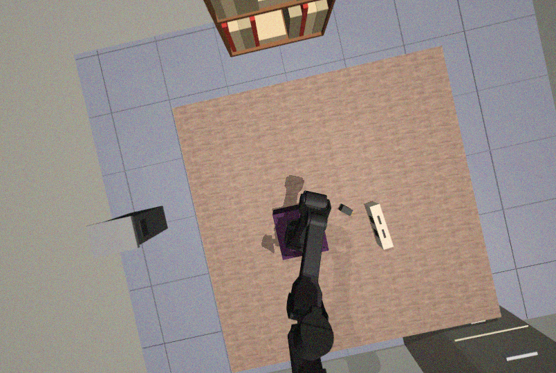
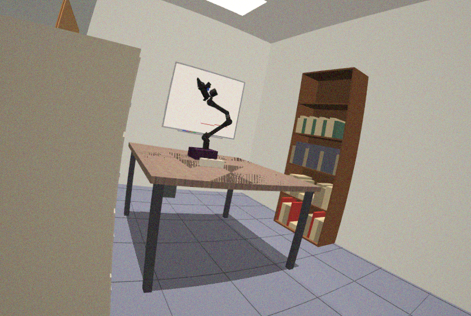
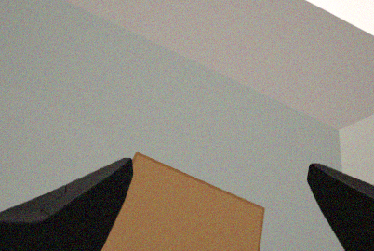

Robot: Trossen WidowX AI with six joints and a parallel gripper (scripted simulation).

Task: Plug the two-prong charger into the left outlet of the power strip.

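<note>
The dark grey charger lies 690 mm below my gripper tip, 300 mm ahead of it and 190 mm to the left of it.
</note>
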